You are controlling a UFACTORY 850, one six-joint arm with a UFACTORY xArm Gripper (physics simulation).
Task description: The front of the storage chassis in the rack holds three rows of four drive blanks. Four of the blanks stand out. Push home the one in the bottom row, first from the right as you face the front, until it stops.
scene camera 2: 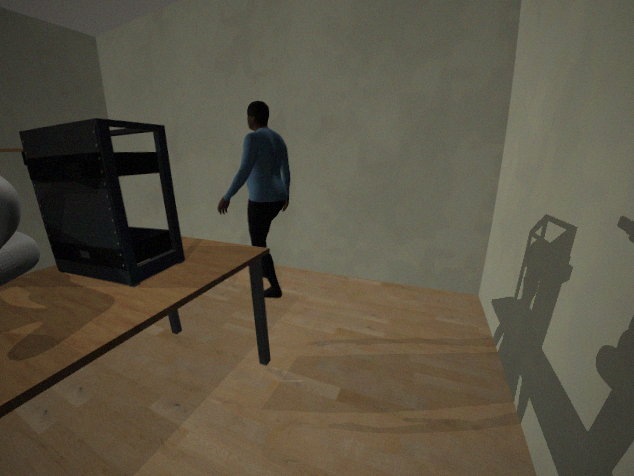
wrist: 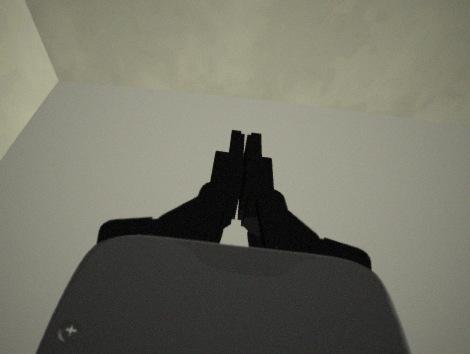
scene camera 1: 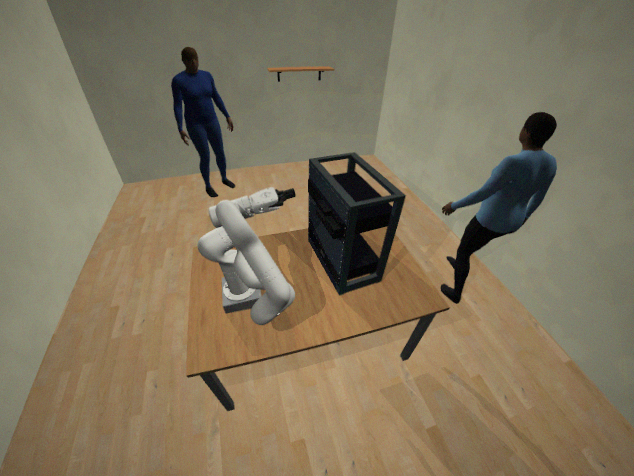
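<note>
The dark rack (scene camera 1: 347, 245) (scene camera 2: 118, 220) stands on the table. The black storage chassis (scene camera 1: 327, 217) (scene camera 2: 64, 166) sits in its upper half, its front toward the arm. Dark blanks stand out of that front in scene camera 1, but they are too dark and small to tell the rows or the bottom right one apart. My gripper (scene camera 1: 293, 193) (wrist: 242, 152) is shut and empty. It is in the air in front of the rack, to the left of it in scene camera 1 and apart from it. The wrist view shows wall and ceiling beyond the fingertips; the chassis does not show there.
The arm's base (scene camera 1: 240, 302) stands on the wooden table (scene camera 1: 327, 327) (scene camera 2: 215, 261). A person in light blue (scene camera 1: 512, 189) (scene camera 2: 267, 163) stands behind the rack's right side. A person in dark blue (scene camera 1: 197, 97) stands beyond the table. A wall shelf (scene camera 1: 301, 69) hangs at the back.
</note>
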